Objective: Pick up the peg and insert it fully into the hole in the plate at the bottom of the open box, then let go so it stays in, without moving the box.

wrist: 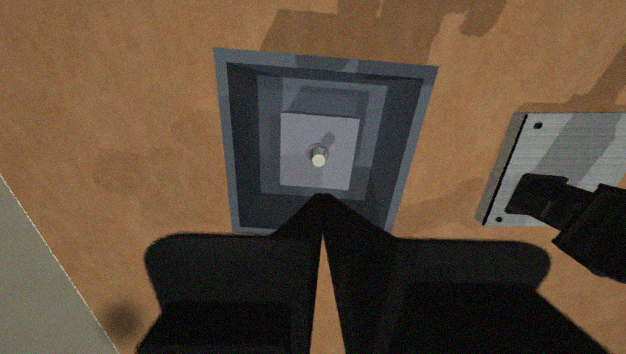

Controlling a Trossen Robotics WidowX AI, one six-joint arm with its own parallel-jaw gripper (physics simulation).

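Places are measured from the arm's base along level axes (x ahead, y left, z up), in millimetres.
Pixels of known places: gripper, between the fingertips: (321,200); arm's base, origin of its link: (533,195).
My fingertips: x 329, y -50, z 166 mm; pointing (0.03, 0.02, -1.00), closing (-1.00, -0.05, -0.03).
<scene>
Ahead of a thing's pixels: the offset from my fingertips to its top centre. "spot": to the spot under its first point. Level surfaces: height alone.
The pale peg {0 mm ahead, 7 mm left, 100 mm down} (318,158) stands in the hole near the middle of the light grey plate {2 mm ahead, 8 mm left, 127 mm down} (302,172). Its cream top end sticks up above the plate and casts a short shadow on it; how deep it sits cannot be told. The plate lies at the bottom of the open blue-grey box {spot: 96 mm ahead, 8 mm right, 90 mm down} (223,140). My gripper (321,200) is shut and empty, its fingertips together. It hangs above the box, and in the view the tips show just below the peg, apart from it, over the near part of the box.
A brushed metal plate (545,150) with small dark holes lies on the brown table {188 mm down} (125,125) at the right, with a black arm part (590,215) over it. A grey surface (30,280) borders the table at the lower left. Shadows fall behind the box.
</scene>
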